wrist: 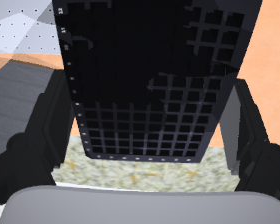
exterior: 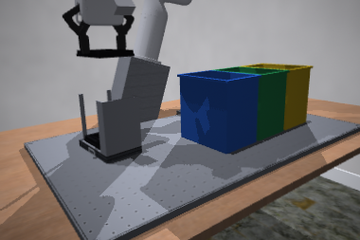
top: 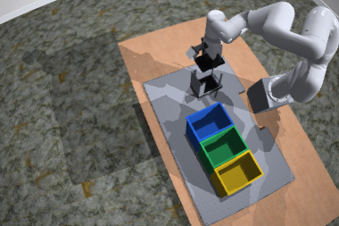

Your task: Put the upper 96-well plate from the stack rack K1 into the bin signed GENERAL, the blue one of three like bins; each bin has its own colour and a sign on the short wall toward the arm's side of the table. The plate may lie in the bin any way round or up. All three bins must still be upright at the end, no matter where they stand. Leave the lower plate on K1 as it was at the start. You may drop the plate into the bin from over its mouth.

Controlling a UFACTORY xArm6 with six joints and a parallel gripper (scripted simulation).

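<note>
Now: the blue bin 80 mm ahead of my hand, 270 mm to the left of it and 170 mm below it. From my hand the other things lie so: yellow bin: 20 mm ahead, 530 mm to the left, 170 mm below; green bin: 50 mm ahead, 400 mm to the left, 170 mm below.
</note>
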